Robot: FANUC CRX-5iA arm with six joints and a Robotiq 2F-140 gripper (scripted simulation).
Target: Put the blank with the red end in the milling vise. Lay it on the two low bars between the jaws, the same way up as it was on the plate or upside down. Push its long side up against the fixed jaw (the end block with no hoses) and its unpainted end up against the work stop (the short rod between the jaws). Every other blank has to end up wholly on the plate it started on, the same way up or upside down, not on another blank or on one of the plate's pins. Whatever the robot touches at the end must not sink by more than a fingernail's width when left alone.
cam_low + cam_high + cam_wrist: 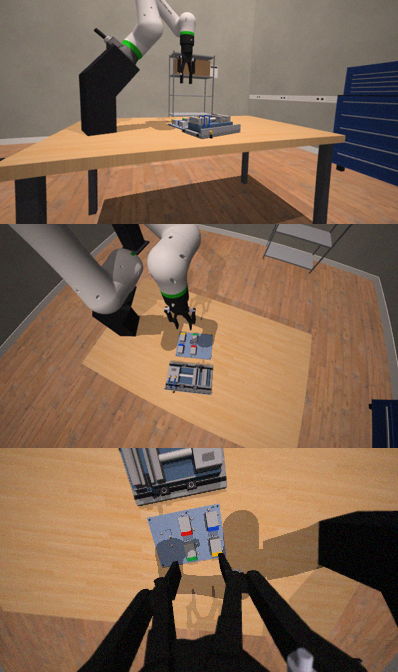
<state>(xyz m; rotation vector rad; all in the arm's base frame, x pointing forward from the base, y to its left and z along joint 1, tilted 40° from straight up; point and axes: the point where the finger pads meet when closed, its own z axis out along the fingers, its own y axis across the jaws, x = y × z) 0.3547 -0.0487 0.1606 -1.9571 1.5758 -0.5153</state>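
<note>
The red-ended blank is 5 cm ahead of my hand, 3 cm to the right of it and 29 cm below it. Also, from my hand: blue-ended blank 4 cm behind, 6 cm to the right, 29 cm below; then yellow-ended blank 6 cm behind, 3 cm to the left, 29 cm below; then green-ended blank 3 cm ahead, 6 cm to the left, 29 cm below.
</note>
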